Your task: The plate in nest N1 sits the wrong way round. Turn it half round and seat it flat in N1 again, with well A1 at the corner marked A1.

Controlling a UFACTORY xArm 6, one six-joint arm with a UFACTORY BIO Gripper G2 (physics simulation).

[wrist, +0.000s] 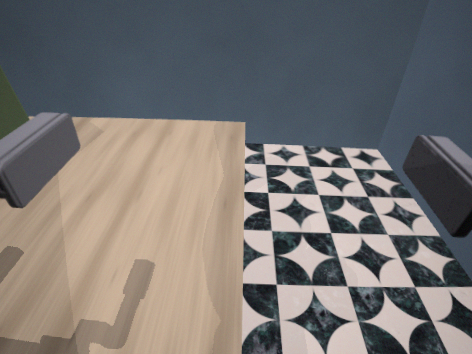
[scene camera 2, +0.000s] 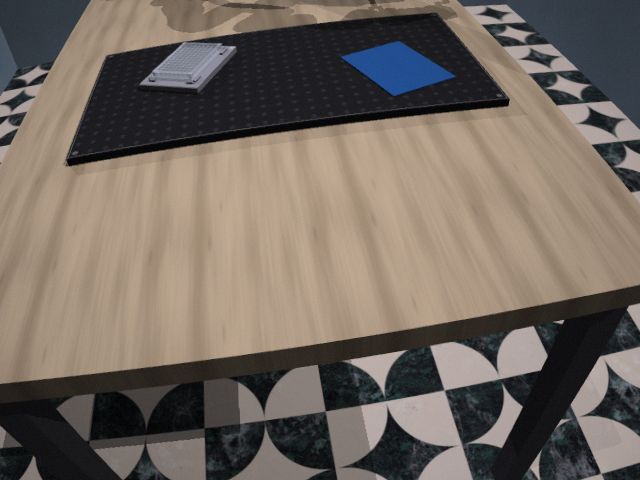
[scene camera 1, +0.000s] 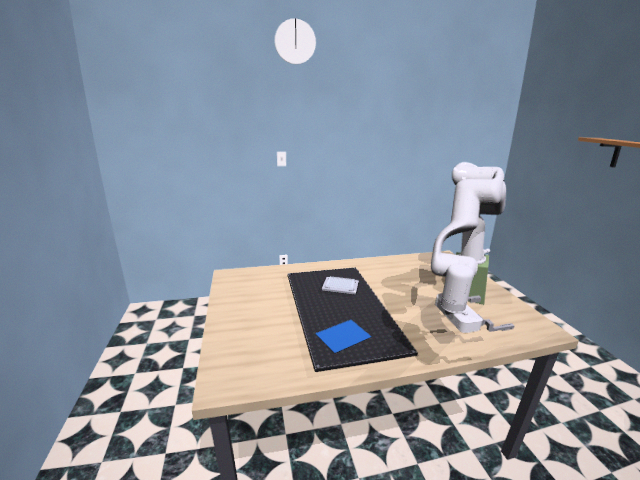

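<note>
The clear, pale well plate [scene camera 1: 341,284] [scene camera 2: 189,57] lies in the light grey nest [scene camera 2: 198,86] near one end of the black perforated board. It looks level. The well A1 and the corner mark are too small to read, so which way round the plate sits cannot be told. My gripper [scene camera 1: 492,312] [wrist: 241,175] is open, with its fingers wide apart and nothing between them. It is low over the table at the arm's side, far to the right of the plate in scene camera 1. The plate does not show in the wrist view.
The black board [scene camera 1: 309,320] [scene camera 2: 289,111] lies on the wooden table [scene camera 1: 248,330] [scene camera 2: 310,222] [wrist: 150,200]. A flat blue rectangle [scene camera 1: 343,335] [scene camera 2: 398,68] lies at its other end. A green block [scene camera 1: 479,281] [wrist: 10,107] stands behind the gripper, beside the arm.
</note>
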